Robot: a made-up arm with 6 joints.
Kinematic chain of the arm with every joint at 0, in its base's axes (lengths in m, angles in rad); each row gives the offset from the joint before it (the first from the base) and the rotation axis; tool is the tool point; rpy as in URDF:
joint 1: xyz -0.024 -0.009 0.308 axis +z
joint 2: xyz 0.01 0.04 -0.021 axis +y
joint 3: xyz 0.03 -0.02 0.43 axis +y
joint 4: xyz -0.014 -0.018 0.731 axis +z
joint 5: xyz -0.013 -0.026 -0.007 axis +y
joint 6: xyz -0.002 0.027 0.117 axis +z
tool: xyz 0 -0.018 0.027 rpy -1.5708 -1.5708 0
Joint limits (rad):
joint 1: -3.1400..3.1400
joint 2: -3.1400..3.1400
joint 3: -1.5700..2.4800
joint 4: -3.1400..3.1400
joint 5: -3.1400..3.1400
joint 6: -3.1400..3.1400
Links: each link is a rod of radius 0.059 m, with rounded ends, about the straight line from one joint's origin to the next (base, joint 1, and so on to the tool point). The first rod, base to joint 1, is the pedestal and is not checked.
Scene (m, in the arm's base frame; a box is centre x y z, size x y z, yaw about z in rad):
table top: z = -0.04
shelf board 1: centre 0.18 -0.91 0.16 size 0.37 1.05 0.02 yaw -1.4
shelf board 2: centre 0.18 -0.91 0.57 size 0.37 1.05 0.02 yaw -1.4
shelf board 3: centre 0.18 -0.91 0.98 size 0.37 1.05 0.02 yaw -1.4
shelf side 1: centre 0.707 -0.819 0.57 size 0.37 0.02 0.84 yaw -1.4
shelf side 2: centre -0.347 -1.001 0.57 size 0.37 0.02 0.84 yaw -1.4
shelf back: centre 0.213 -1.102 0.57 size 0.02 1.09 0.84 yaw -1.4
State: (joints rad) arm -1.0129 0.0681 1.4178 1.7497 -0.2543 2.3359
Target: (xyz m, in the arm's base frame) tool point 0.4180 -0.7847 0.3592
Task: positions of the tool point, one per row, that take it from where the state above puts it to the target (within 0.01 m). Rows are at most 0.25 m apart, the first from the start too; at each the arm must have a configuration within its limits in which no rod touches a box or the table.
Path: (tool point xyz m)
1: 0.4287 -0.6924 0.8343
2: 0.4067 -0.5742 0.8338
3: 0.3760 -0.4703 0.8076
4: 0.4001 -0.5252 0.5825
5: 0.3739 -0.5289 0.3592
6: 0.4044 -0.6517 0.3770
7: 0.4180 -0.7847 0.3592

